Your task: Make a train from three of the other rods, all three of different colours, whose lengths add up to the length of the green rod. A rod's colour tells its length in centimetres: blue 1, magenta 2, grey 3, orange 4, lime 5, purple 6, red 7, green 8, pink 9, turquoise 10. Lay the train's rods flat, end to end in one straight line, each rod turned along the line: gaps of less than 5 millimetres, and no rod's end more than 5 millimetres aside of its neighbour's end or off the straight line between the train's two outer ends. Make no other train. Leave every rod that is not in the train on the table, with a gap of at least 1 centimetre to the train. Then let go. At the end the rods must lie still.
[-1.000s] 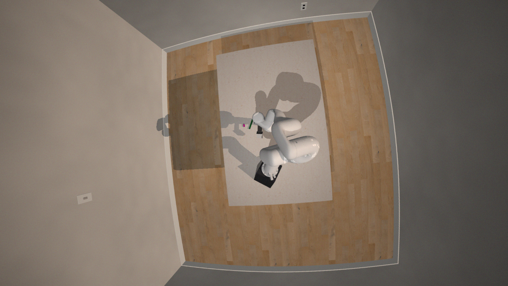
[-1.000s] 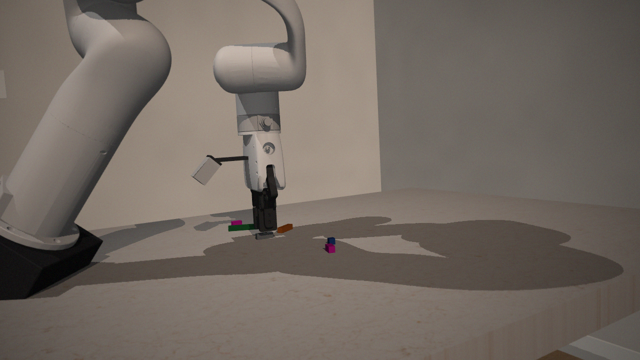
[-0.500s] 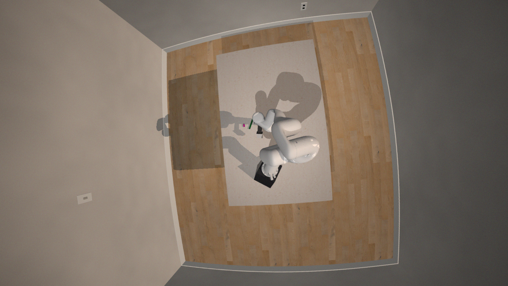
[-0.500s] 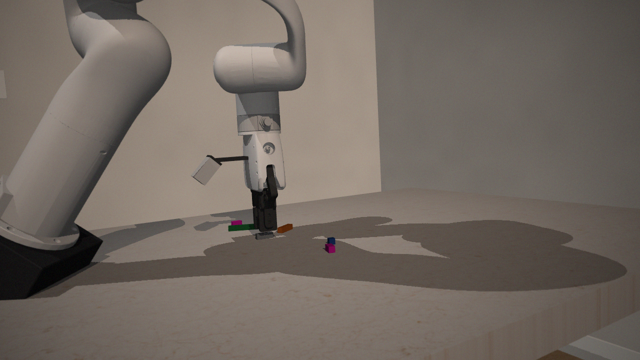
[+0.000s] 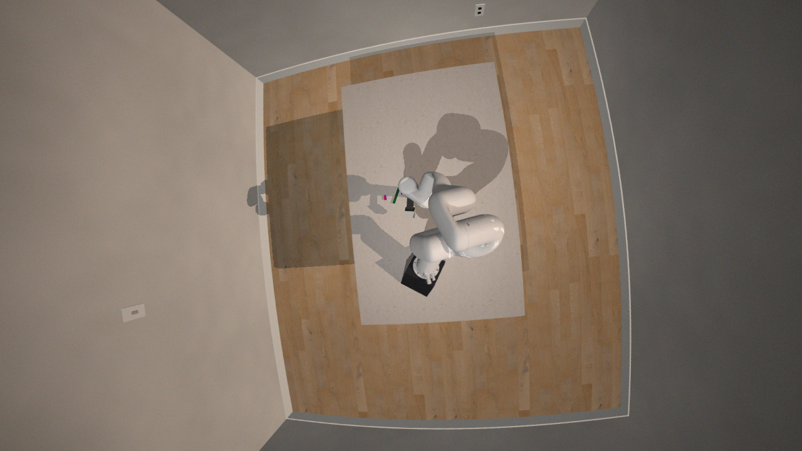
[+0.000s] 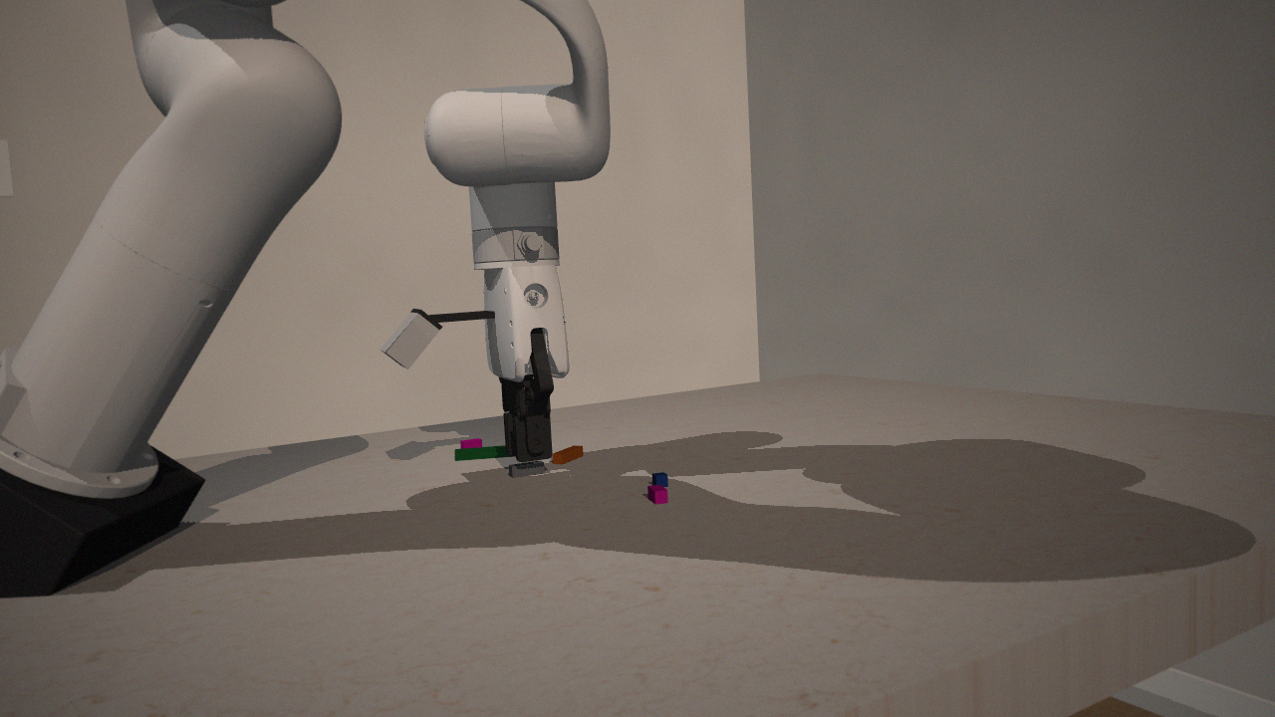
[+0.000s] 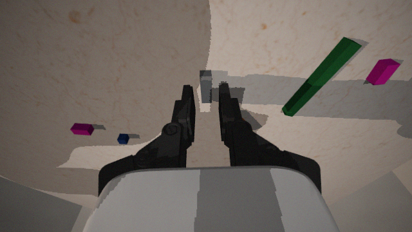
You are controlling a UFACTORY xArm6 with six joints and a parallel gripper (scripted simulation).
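Now: hand 30 mm above the grey rod. From my hand the other things lie so: green rod 100 mm to the left, 30 mm below, 30 mm ahead; then blue rod 130 mm to the right, 30 mm below, 30 mm ahead; then orange rod 60 mm ahead, 30 mm below, 20 mm to the left.
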